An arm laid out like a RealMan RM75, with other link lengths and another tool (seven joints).
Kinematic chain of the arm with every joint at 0, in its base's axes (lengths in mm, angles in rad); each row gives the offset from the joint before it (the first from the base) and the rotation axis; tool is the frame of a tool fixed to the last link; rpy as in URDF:
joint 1: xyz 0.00 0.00 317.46 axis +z
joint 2: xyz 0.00 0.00 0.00 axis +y
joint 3: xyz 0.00 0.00 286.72 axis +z
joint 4: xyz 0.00 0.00 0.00 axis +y
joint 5: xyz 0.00 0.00 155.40 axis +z
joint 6: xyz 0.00 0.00 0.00 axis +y
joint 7: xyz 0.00 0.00 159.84 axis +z
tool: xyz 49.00 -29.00 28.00 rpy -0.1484 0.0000 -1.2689
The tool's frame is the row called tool.
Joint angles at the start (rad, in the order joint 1, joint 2, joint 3, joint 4, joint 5, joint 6, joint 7): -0.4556, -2.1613, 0.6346, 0.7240, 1.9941, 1.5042, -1.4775
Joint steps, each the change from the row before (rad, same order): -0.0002, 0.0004, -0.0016, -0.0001, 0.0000, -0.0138, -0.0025; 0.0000, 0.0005, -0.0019, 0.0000, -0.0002, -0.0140, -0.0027; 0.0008, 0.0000, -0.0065, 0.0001, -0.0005, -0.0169, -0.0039; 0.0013, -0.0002, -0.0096, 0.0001, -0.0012, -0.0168, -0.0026; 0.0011, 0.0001, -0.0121, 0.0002, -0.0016, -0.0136, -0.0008; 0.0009, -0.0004, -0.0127, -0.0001, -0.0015, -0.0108, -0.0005; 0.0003, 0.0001, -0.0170, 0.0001, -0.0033, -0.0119, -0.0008; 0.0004, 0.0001, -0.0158, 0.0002, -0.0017, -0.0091, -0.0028; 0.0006, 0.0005, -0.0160, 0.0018, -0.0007, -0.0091, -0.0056; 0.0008, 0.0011, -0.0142, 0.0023, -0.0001, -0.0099, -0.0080; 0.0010, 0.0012, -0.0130, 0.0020, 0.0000, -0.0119, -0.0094; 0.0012, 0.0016, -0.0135, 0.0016, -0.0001, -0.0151, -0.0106
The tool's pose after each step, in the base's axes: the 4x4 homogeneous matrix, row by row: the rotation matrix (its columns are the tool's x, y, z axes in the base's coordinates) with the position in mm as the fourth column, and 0 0 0 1 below. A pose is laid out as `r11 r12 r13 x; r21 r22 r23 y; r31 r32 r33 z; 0 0 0 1`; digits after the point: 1 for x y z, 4 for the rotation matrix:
-0.3964 0.7703 0.4994 -228.9; 0.8638 0.1288 0.4870 353.5; 0.3109 0.6245 -0.7165 44.3; 0 0 0 1
-0.4046 0.7723 0.4898 -231.3; 0.8562 0.1318 0.4995 355.5; 0.3212 0.6215 -0.7146 45.4; 0 0 0 1
-0.4181 0.7725 0.4780 -234.7; 0.8444 0.1364 0.5181 357.9; 0.3350 0.6202 -0.7093 47.3; 0 0 0 1
-0.4328 0.7716 0.4661 -238.5; 0.8305 0.1401 0.5392 360.4; 0.3507 0.6204 -0.7015 49.9; 0 0 0 1
-0.4460 0.7700 0.4562 -242.0; 0.8166 0.1416 0.5595 362.7; 0.3663 0.6221 -0.6920 53.0; 0 0 0 1
-0.4585 0.7673 0.4483 -245.1; 0.8037 0.1428 0.5777 364.5; 0.3793 0.6251 -0.6822 55.9; 0 0 0 1
-0.4737 0.7630 0.4398 -248.6; 0.7870 0.1426 0.6002 366.9; 0.3953 0.6304 -0.6681 60.2; 0 0 0 1
-0.4884 0.7582 0.4320 -251.9; 0.7718 0.1444 0.6192 368.8; 0.4072 0.6358 -0.6557 63.9; 0 0 0 1
-0.5041 0.7533 0.4225 -255.6; 0.7554 0.1475 0.6384 370.7; 0.4186 0.6410 -0.6434 68.0; 0 0 0 1
-0.5202 0.7485 0.4112 -259.6; 0.7384 0.1523 0.6569 372.5; 0.4290 0.6454 -0.6320 72.0; 0 0 0 1
-0.5373 0.7435 0.3981 -264.0; 0.7201 0.1588 0.6755 374.3; 0.4390 0.6496 -0.6207 75.9; 0 0 0 1
-0.5564 0.7381 0.3817 -269.2; 0.6984 0.1664 0.6961 376.2; 0.4502 0.6539 -0.6080 80.3; 0 0 0 1

